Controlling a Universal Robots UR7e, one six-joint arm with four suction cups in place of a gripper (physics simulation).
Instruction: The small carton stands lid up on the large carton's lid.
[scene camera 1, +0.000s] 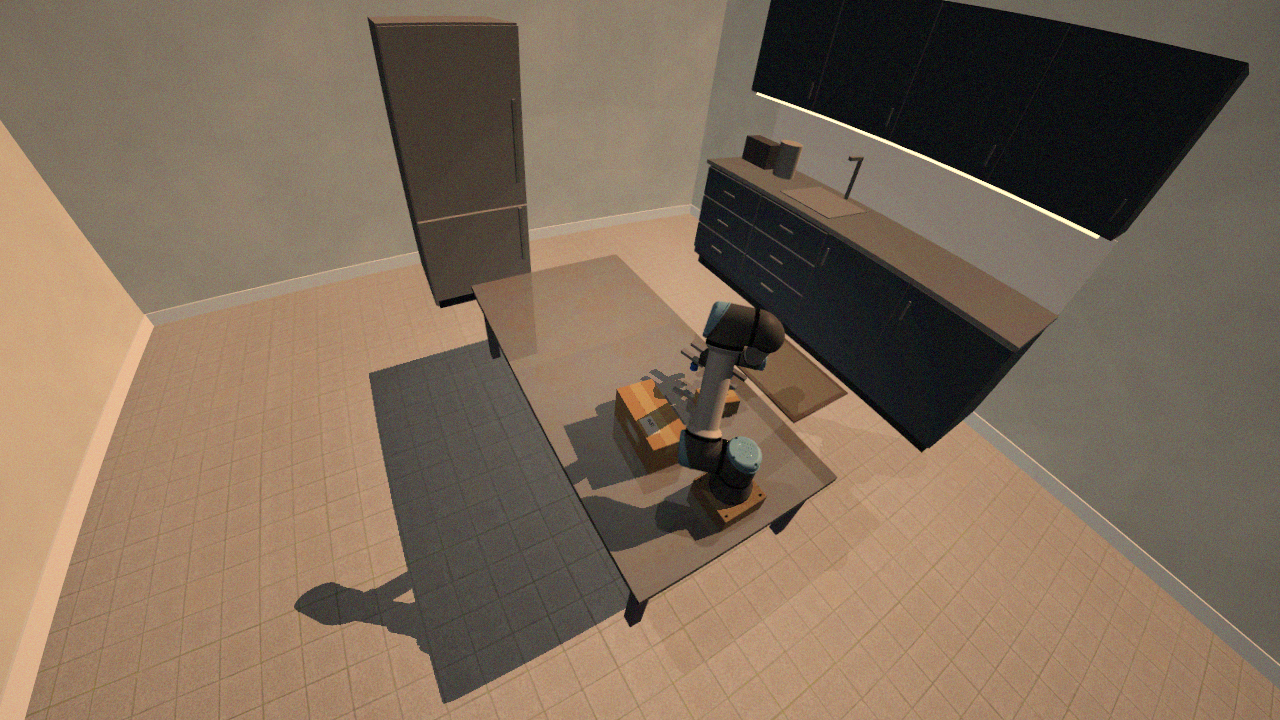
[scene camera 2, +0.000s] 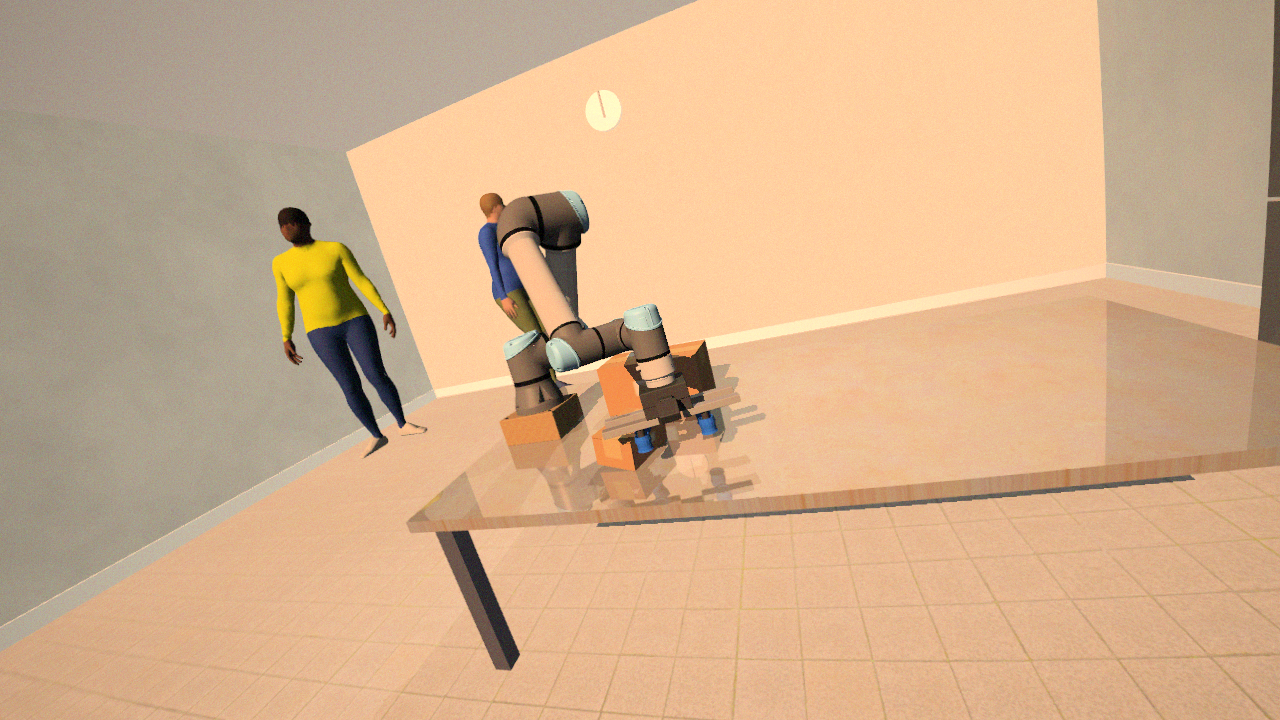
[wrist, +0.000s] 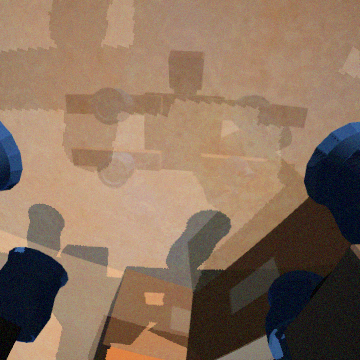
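Pixels of known places: hand at its tool point: (scene camera 2: 676, 434) (wrist: 160, 232); arm's base at its link origin: (scene camera 1: 730, 485) (scene camera 2: 541, 406).
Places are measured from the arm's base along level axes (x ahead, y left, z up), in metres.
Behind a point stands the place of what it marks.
The large carton (scene camera 1: 636, 401) @[x 0.434, y 0.114, z 0.074 m] (scene camera 2: 617, 386) @[x 0.252, y 0.026, z 0.012 m] stands on the table beside the arm, a grey label and tape on its upward lid. The small carton (scene camera 1: 730, 405) @[x 0.285, y -0.266, z -0.013 m] (scene camera 2: 615, 453) @[x 0.326, y -0.324, z -0.037 m] is a lower orange-brown box on the kitchen-counter side of it, low over the table and not on the large carton's lid. Part of its side (wrist: 131, 354) @[x 0.457, y 0.000, z -0.076 m] shows at the wrist view's bottom edge. My suction gripper (scene camera 1: 696, 360) @[x 0.474, y -0.319, z -0.015 m] (scene camera 2: 675, 433) @[x 0.474, y -0.319, z -0.015 m] is above it with blue cups down, holding it near one end; other cups hang free beside it. The contact and most of the small lid are hidden.
The table (scene camera 1: 572, 308) @[x 1.247, y -0.034, z -0.080 m] (scene camera 2: 939, 402) @[x 1.034, y -0.216, z -0.080 m] has a glossy top with reflections and shadows. The arm's base stands on a wooden block (scene camera 2: 539, 428) @[x 0.022, y -0.088, z -0.037 m]. Two people, one in yellow (scene camera 2: 317, 282) and one in blue (scene camera 2: 494, 255), stand beyond the table. A fridge (scene camera 1: 460, 134) and kitchen counter (scene camera 1: 948, 268) are farther off.
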